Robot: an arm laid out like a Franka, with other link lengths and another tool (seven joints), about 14 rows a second.
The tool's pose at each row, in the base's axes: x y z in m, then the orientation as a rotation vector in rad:
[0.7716 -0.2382 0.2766 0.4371 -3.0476 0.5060]
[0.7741 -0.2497 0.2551 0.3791 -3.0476 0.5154]
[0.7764 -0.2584 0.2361 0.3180 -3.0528 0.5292]
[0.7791 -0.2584 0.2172 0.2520 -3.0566 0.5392]
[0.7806 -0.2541 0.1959 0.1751 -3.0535 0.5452]
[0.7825 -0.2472 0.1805 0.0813 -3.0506 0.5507]
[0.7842 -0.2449 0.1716 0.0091 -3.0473 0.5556]
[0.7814 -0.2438 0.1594 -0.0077 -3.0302 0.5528]
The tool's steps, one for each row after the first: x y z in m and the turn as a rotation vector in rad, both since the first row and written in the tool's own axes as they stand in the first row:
[-0.0007 -0.0044 0.0241 0.0047 0.0128 0.0355]
[-0.0018 -0.0070 0.0449 0.0124 0.0198 0.0745]
[-0.0057 -0.0018 0.0629 0.0178 0.0281 0.1162]
[-0.0097 0.0084 0.0817 0.0204 0.0439 0.1636]
[-0.0144 0.0190 0.0942 0.0228 0.0599 0.2221]
[-0.0173 0.0234 0.1019 0.0253 0.0714 0.2674]
[-0.0157 0.0290 0.1130 0.0229 0.0902 0.2752]

